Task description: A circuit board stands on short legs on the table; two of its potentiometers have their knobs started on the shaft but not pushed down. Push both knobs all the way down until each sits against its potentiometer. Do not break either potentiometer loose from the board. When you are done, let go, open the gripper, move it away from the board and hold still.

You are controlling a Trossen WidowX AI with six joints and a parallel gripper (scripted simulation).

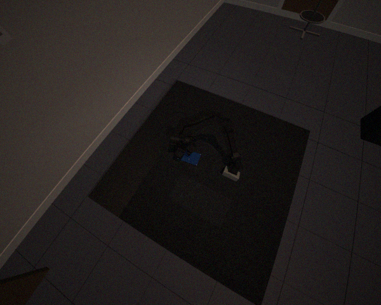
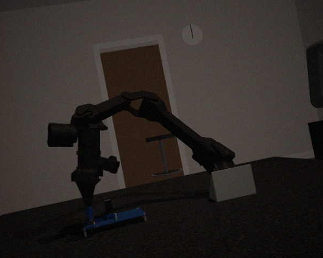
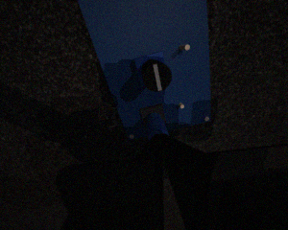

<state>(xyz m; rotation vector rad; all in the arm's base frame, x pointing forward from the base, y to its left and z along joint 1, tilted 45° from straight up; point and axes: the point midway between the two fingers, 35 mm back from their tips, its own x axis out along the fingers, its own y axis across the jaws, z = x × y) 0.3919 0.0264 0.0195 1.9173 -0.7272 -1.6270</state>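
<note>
My gripper tip is now 20 mm above the blue knob. From my gripper tip the other things lie so: dark knob: 50 mm behind, 10 mm below.
</note>
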